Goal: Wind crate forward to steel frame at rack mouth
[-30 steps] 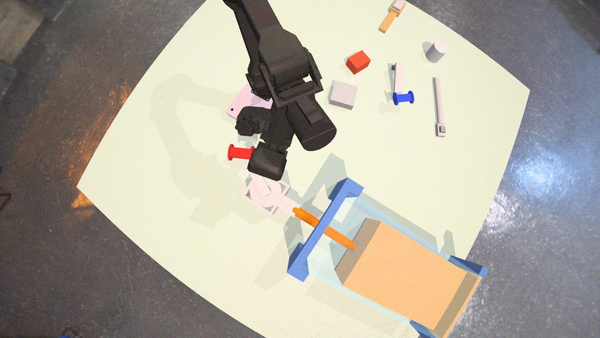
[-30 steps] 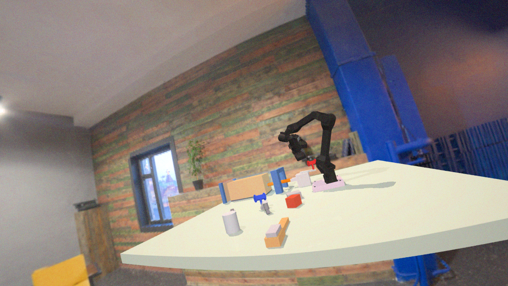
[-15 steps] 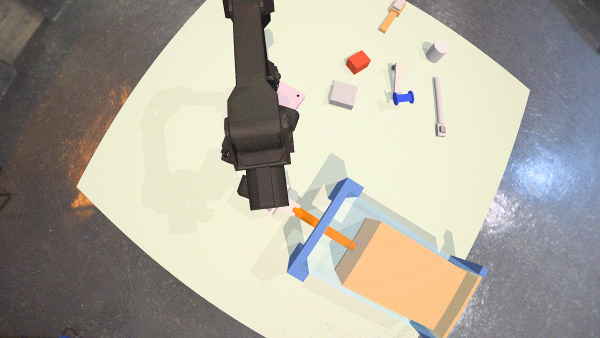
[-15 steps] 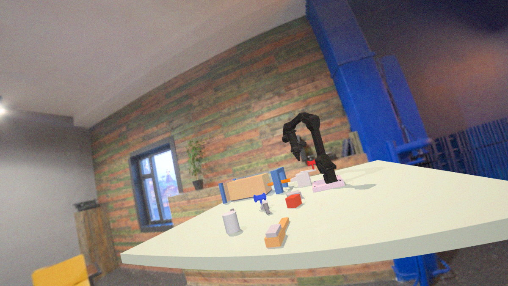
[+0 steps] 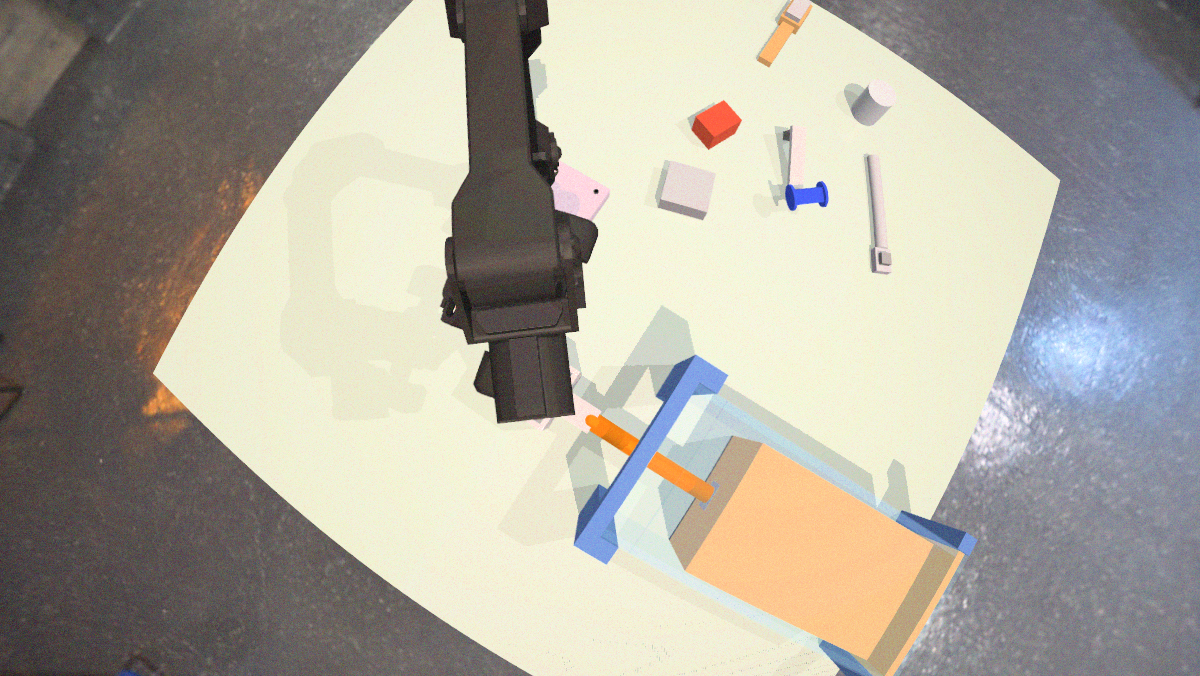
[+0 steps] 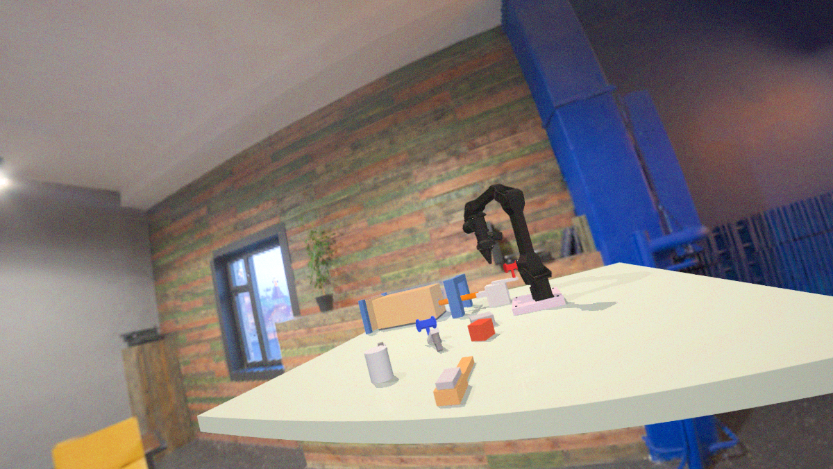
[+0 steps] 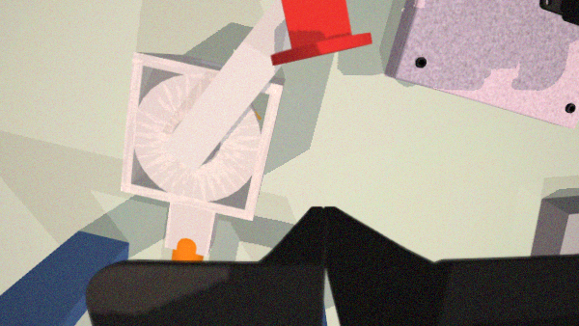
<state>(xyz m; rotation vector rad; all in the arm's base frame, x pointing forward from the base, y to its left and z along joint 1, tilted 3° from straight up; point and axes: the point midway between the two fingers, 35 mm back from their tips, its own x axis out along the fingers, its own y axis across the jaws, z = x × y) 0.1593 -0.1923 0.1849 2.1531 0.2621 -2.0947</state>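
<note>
Now: the crank handle with red knob 5 cm behind my gripper tip, 4 cm to the right of it and 8 cm below it. From my gripper tip the other things lie so: grey block: 5 cm ahead, 29 cm to the left, 17 cm below; blue steel frame: 17 cm ahead, 7 cm to the right, 8 cm below; grey winch: 1 cm behind, 8 cm to the right, 15 cm below.
</note>
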